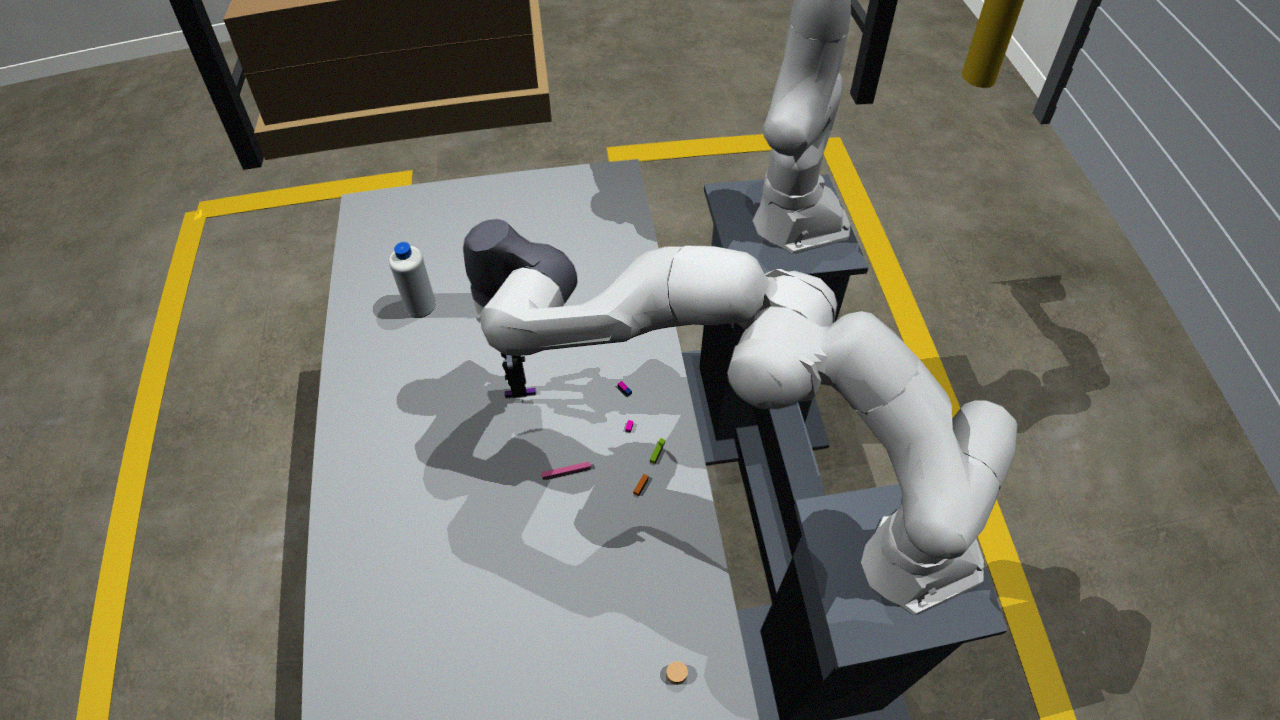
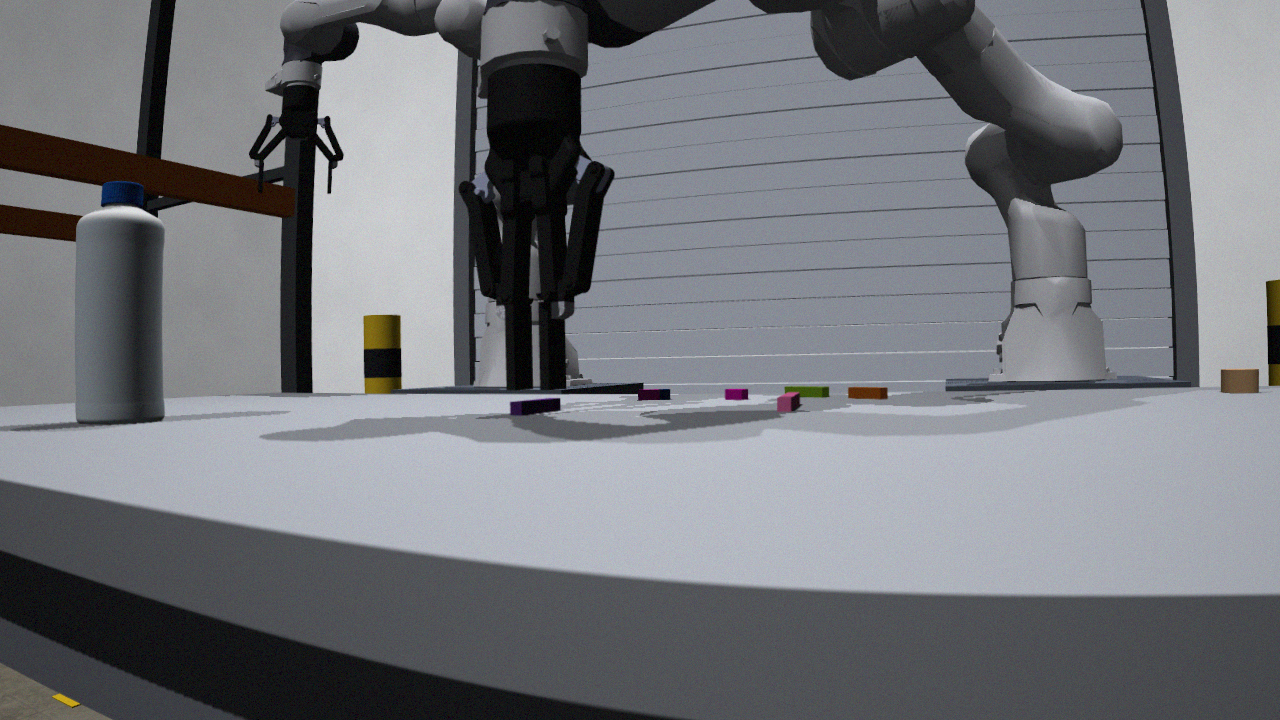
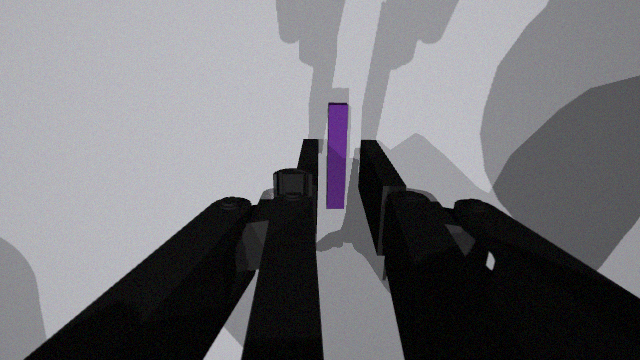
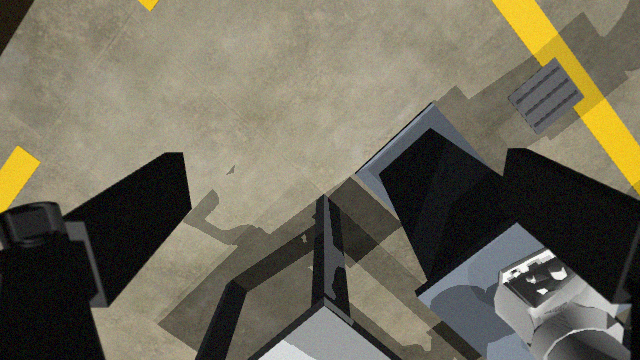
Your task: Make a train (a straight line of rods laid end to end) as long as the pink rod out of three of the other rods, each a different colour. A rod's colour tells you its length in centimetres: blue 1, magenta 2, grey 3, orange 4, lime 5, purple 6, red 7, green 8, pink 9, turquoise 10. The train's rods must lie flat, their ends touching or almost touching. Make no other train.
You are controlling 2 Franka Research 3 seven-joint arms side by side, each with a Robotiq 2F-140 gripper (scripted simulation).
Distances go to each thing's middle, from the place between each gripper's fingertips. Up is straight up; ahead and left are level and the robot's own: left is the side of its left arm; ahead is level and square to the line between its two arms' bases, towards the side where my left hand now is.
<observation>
The purple rod (image 3: pixel 337 112) lies 5 cm below my left hand.
My right gripper (image 2: pixel 294 191) is now 630 mm short of the purple rod, 930 mm to the right of it and 410 mm above it.
</observation>
